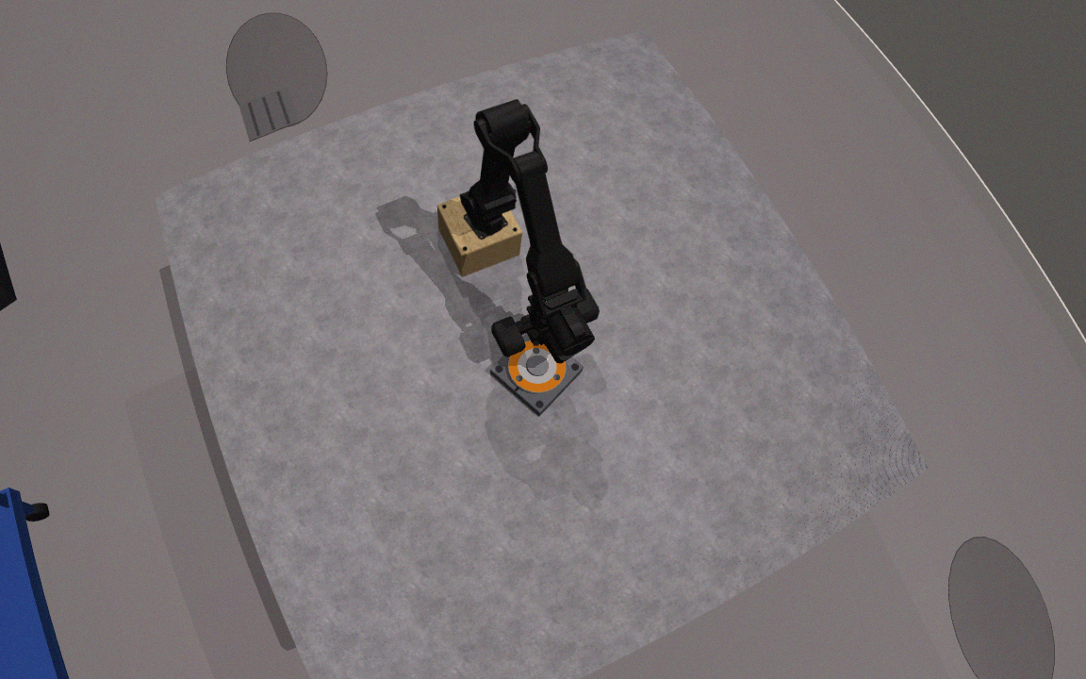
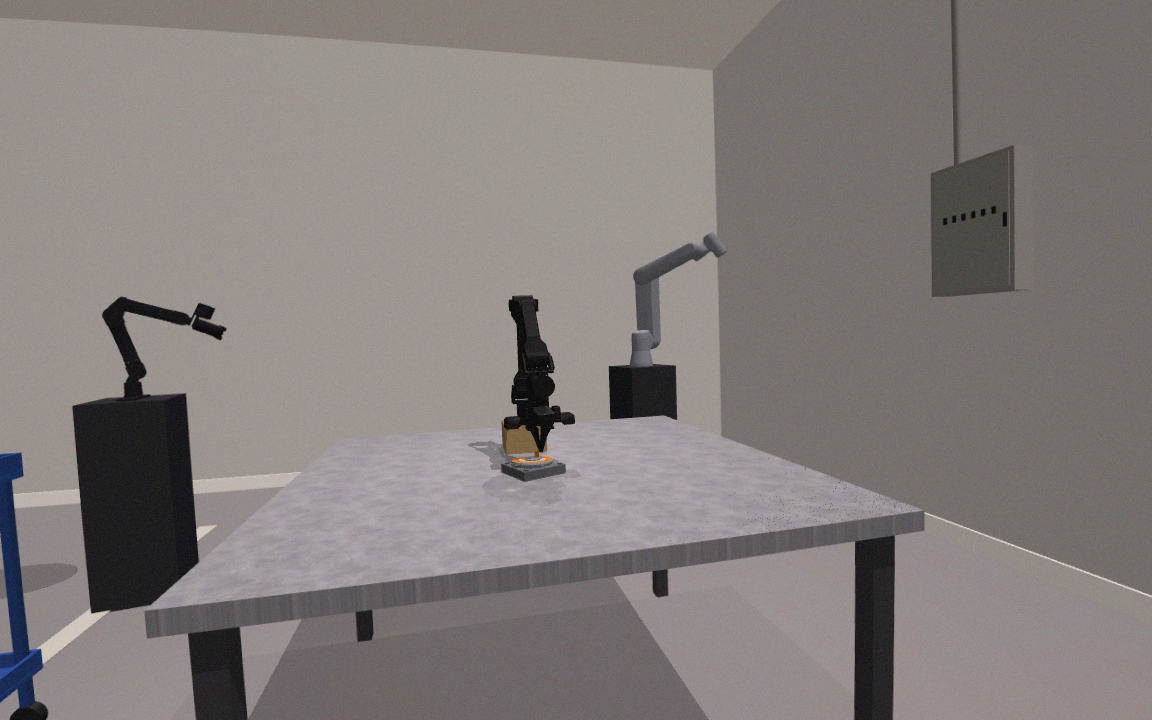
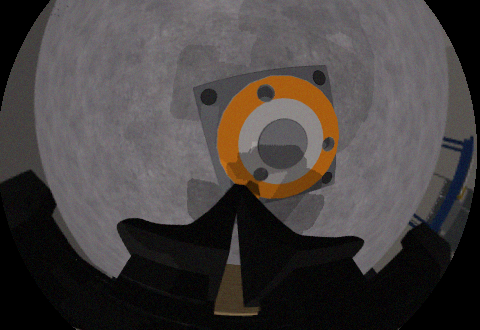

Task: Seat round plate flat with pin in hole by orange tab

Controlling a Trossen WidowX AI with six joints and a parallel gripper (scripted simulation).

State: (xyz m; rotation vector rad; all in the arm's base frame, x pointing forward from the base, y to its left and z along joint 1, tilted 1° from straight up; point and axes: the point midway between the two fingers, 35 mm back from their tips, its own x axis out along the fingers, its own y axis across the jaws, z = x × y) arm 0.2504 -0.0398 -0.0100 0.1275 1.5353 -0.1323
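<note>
My gripper tip is 1 cm short of the round plate, 2 cm to the left of it and 1 cm above it. The rest, counted from my gripper tip: square grey base: 3 cm ahead, 3 cm to the right, 2 cm below.
</note>
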